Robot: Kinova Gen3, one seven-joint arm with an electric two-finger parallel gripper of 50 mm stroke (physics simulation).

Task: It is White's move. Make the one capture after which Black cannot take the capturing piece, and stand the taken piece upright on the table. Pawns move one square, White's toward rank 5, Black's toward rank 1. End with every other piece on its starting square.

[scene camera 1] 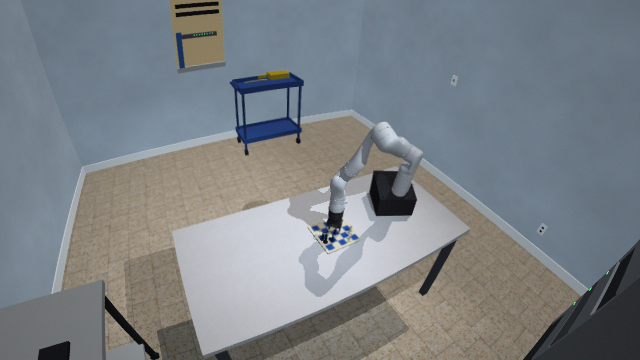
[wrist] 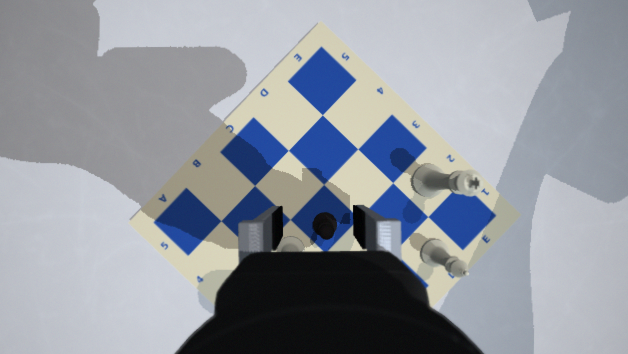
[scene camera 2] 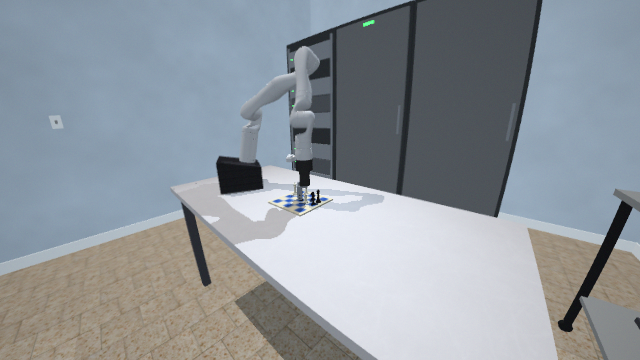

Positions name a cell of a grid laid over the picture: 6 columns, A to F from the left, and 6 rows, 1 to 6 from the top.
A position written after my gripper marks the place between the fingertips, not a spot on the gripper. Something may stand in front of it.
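My gripper (wrist: D4) is there to be seen, and so is a white king (wrist: E4). I also see a blue-and-cream chessboard (scene camera 1: D4), and that chessboard is visible in the wrist view (wrist: D3) and in scene camera 2 (scene camera 2: C4) too.
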